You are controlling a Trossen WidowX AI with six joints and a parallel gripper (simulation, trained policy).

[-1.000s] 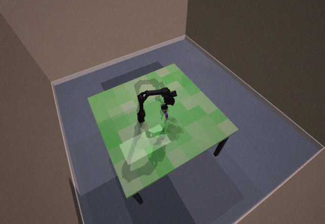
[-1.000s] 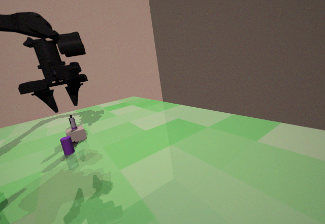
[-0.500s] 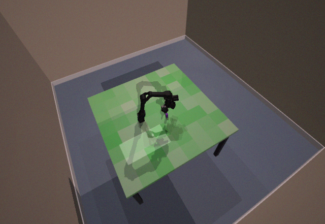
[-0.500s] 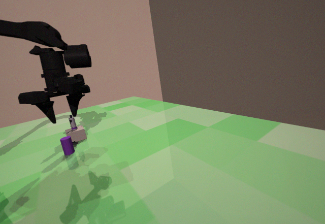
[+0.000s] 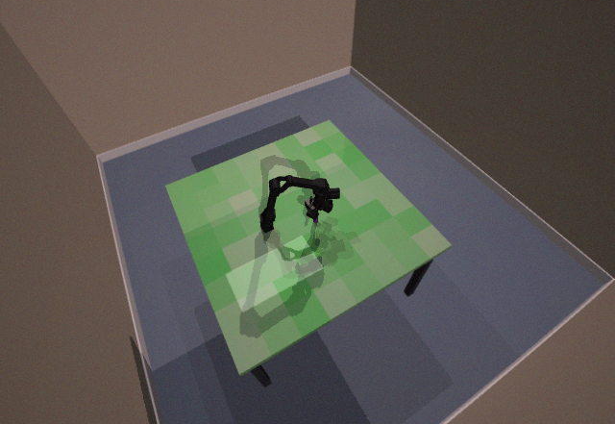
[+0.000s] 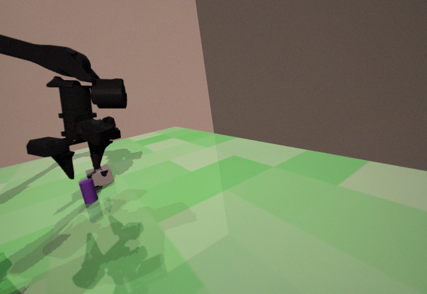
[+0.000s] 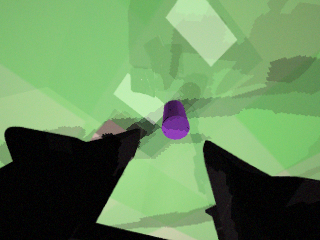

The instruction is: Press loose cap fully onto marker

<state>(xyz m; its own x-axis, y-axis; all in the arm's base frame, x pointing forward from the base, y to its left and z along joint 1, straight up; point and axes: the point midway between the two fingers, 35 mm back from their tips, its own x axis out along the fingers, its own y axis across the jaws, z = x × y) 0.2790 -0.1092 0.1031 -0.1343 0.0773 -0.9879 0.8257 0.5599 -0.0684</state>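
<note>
The purple cap lies 40 mm below my gripper tip. Round my gripper tip: holder block: 100 mm to the left, 50 mm below, 30 mm ahead.
</note>
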